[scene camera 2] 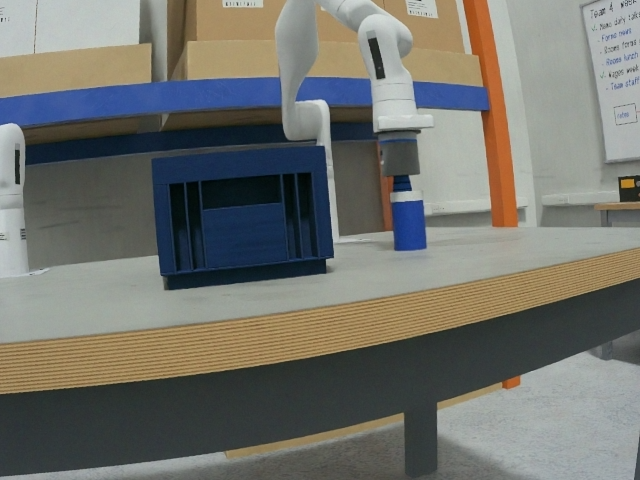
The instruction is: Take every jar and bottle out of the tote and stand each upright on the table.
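A blue jar with a white lid stands upright on the grey table, to the right of the tote. My left gripper points straight down with its suction cup pressed on the lid, and it is shut on this jar. The dark blue tote stands on the table left of the jar. Its side wall faces the camera and hides what is inside. My right gripper does not show.
Part of the right arm stands at the left edge of the picture. Behind the table is a rack with a blue beam, an orange post and cardboard boxes. The table's front edge curves across the picture.
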